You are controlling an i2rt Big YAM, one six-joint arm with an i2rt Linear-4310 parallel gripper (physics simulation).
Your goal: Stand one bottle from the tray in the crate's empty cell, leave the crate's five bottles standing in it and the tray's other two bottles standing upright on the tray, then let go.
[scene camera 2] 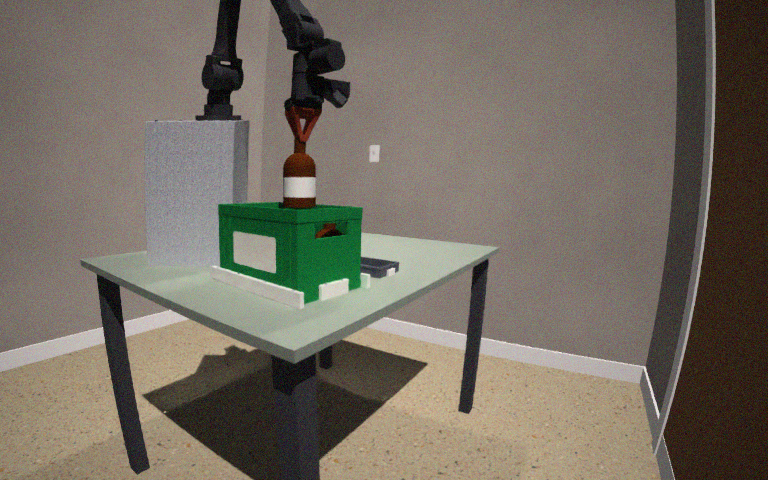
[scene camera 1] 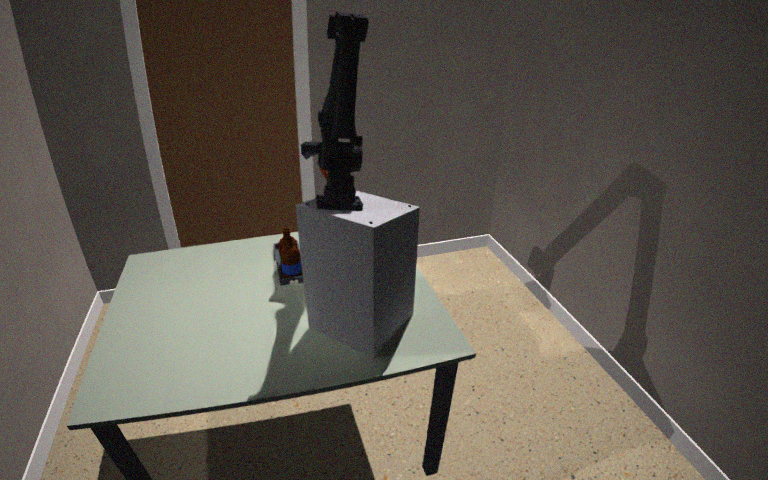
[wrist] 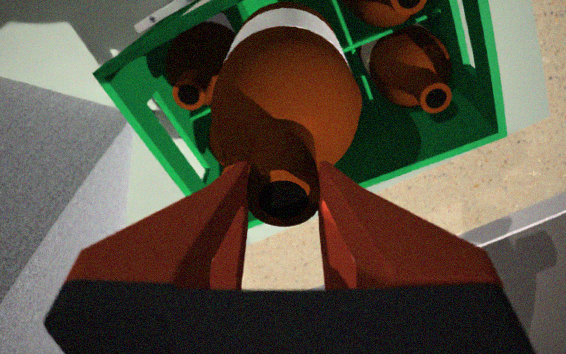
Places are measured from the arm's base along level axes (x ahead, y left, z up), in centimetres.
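Pixels of known places: gripper, fingertip midpoint: (scene camera 2: 301,142) (wrist: 283,176); arm's base at its link origin: (scene camera 2: 218,120) (scene camera 1: 338,205).
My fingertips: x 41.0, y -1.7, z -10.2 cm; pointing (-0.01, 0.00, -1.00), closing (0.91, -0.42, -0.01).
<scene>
Ahead of a thing's pixels: the offset from my fingertips to its middle. Level surfaces: height alone.
My gripper (scene camera 2: 301,138) (wrist: 283,176) is shut on the neck of a brown bottle with a white label {dx -0.1, dy -0.2, dz -6.8 cm} (scene camera 2: 299,169) (wrist: 295,85). The bottle hangs upright, its base about level with the rim of the green crate {dx +0.4, dy -4.1, dz -22.9 cm} (scene camera 2: 328,260) (wrist: 150,135) in the second scene view. In the wrist view, brown bottles stand in the crate at the left (wrist: 189,94), the right (wrist: 410,65) and the upper right (wrist: 382,12); the held bottle hides other cells. A brown bottle with a blue label {dx -10.4, dy +17.5, dz -23.4 cm} (scene camera 1: 290,260) stands upright on the dark tray (scene camera 1: 291,280) (scene camera 2: 380,266), partly behind the pedestal in the first scene view.
The grey pedestal (scene camera 1: 339,271) (scene camera 2: 189,192) bearing the arm stands on the pale green table {dz -31.7 cm} (scene camera 1: 186,339) (scene camera 2: 271,333). Low white strips (scene camera 2: 257,285) (scene camera 2: 334,289) stand along the crate's foot. The tray lies beyond the crate in the second scene view.
</scene>
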